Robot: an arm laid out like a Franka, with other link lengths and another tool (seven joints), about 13 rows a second.
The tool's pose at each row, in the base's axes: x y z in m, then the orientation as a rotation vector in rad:
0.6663 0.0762 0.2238 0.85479 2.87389 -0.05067
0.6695 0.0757 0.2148 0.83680 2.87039 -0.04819
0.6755 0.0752 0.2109 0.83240 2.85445 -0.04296
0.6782 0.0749 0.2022 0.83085 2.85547 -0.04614
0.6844 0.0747 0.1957 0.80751 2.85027 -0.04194
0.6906 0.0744 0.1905 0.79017 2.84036 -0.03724
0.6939 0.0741 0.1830 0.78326 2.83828 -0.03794
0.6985 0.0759 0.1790 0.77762 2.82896 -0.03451
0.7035 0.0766 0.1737 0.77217 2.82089 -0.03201
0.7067 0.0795 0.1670 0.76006 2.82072 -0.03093
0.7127 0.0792 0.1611 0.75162 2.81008 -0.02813
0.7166 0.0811 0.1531 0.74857 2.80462 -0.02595
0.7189 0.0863 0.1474 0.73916 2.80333 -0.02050
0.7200 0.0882 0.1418 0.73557 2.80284 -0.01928
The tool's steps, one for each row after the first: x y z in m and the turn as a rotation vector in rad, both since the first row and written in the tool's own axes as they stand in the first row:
-0.0016 0.0013 0.0093 -0.00470 -0.00764 -0.01055
-0.0063 0.0041 0.0140 -0.01260 -0.02261 -0.00987
-0.0074 0.0052 0.0230 -0.01049 -0.02264 -0.01121
-0.0117 0.0084 0.0302 -0.01738 -0.03285 -0.02488
-0.0162 0.0115 0.0362 -0.02505 -0.04565 -0.03382
-0.0180 0.0130 0.0440 -0.02596 -0.04946 -0.03790
-0.0203 0.0170 0.0484 -0.03124 -0.05891 -0.03954
-0.0233 0.0202 0.0543 -0.03558 -0.06731 -0.04136
-0.0234 0.0243 0.0611 -0.03779 -0.07030 -0.04915
-0.0276 0.0273 0.0677 -0.04335 -0.08175 -0.05244
-0.0287 0.0310 0.0760 -0.04655 -0.08717 -0.05327
-0.0269 0.0365 0.0815 -0.05159 -0.08965 -0.05891
-0.0260 0.0387 0.0871 -0.05295 -0.09075 -0.06111

